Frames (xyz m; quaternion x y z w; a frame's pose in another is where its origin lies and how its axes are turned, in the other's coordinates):
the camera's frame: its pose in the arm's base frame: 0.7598 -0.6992 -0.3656 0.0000 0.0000 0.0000 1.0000
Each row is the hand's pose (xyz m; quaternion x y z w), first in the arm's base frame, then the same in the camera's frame.
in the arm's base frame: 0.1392 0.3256 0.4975 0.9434 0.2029 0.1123 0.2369
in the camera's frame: -0.6206 1.0248 0.8631 0.9434 0.2029 0.1123 0.2369
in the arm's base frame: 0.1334 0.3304 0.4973 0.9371 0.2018 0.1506 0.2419
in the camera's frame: -0.6264 1.0296 0.8629 0.9371 0.2018 0.1506 0.2419
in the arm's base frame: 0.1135 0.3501 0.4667 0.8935 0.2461 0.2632 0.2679
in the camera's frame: -0.6463 1.0493 0.8323 0.8935 0.2461 0.2632 0.2679
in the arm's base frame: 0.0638 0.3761 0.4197 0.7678 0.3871 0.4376 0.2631
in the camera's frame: -0.6960 1.0753 0.7853 0.7678 0.3871 0.4376 0.2631
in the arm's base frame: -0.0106 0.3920 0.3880 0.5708 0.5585 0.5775 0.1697
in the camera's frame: -0.7704 1.0912 0.7536 0.5708 0.5585 0.5775 0.1697
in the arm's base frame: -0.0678 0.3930 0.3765 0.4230 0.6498 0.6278 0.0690
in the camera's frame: -0.8276 1.0922 0.7421 0.4230 0.6498 0.6278 0.0690
